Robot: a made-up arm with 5 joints.
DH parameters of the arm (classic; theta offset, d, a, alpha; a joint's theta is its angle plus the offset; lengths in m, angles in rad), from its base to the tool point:
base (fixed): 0 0 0.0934 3.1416
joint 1: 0 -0.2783 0.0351 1.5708
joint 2: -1.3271 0 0.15 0
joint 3: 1.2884 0 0.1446 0
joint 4: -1.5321 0.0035 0 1.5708
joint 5: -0.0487 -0.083 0 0
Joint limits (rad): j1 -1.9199..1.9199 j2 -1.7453..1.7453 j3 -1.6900..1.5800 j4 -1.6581..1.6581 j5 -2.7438..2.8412
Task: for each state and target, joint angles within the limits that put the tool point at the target. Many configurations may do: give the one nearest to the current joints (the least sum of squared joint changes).
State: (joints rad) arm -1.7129 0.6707 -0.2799 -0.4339 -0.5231
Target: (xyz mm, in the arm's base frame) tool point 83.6 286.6 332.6
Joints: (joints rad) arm -1.5928 0.0521 0.4744 -0.2655 -0.5231
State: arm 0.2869 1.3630 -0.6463 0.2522 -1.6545
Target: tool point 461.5 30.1 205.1
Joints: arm -0.0721 1.0321 -0.5851 0.3504 -1.6545
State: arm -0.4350 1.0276 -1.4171 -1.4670 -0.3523
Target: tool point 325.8 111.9 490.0
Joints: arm -0.4352 0.9320 -1.4747 -1.4831 -0.3523
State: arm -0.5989 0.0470 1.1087 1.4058 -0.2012
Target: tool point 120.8 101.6 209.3
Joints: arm -1.2741 0.3356 0.9399 1.0937 -0.2012
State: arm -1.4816 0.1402 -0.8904 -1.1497 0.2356
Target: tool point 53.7 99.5 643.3
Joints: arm -1.9178 -0.0664 -1.0927 -0.4981 0.2356
